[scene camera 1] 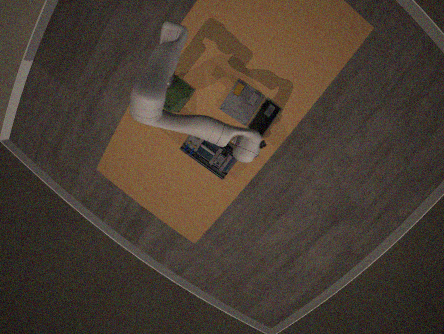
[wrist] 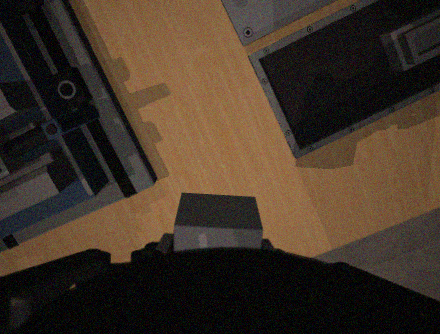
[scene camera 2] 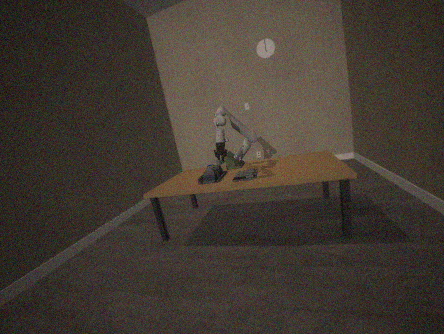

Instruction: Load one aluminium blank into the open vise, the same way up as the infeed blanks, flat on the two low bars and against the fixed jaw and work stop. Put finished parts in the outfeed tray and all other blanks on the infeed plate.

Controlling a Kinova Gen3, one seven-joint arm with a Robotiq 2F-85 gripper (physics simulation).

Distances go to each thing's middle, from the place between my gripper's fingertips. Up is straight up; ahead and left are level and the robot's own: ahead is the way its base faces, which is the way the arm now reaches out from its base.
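Measured from my hand, the dark outfeed tray point(wrist: 320, 83) is 4 cm behind, 16 cm to the left of it and 16 cm below. Going by their middles, the dark outfeed tray is the nearest to my hand of the things named here. Then I consider the grey infeed plate point(scene camera 1: 233, 106), which is 15 cm to the left of my hand and 18 cm behind it, and 16 cm below it.
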